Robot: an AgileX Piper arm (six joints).
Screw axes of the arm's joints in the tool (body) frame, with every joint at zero. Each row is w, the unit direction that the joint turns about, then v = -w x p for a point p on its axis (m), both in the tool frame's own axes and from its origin. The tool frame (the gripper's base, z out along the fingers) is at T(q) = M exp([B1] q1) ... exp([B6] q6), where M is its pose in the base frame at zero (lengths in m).
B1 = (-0.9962, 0, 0.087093, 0.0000, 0.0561, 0.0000)
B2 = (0, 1, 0, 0.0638, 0.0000, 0.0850)
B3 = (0, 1, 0, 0.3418, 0.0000, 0.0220)
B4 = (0, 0, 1, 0.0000, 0.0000, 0.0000)
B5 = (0, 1, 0, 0.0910, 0.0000, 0.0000)
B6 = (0, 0, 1, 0.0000, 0.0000, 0.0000)
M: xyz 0.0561 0.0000 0.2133 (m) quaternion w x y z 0.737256 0 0.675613 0
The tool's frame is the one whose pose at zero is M.
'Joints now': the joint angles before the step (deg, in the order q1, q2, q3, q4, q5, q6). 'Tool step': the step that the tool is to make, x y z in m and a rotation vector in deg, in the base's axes. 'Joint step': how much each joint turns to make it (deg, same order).
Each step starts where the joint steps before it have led.
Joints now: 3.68 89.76 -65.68 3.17 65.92 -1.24
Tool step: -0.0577 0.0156 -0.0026 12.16 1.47 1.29
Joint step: 0.01 -10.71 12.49 13.52 -0.15 -6.01
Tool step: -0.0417 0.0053 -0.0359 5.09 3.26 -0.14
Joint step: 0.00 -4.79 13.51 6.85 -4.71 -4.46
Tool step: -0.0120 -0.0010 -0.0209 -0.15 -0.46 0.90
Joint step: 0.00 -0.33 5.60 1.17 -4.95 -3.45
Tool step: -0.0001 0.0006 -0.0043 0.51 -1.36 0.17
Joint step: -0.01 0.15 1.10 1.28 -2.22 -1.81
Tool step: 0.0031 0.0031 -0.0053 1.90 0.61 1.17
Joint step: -0.01 1.92 0.12 2.73 -0.41 -3.21
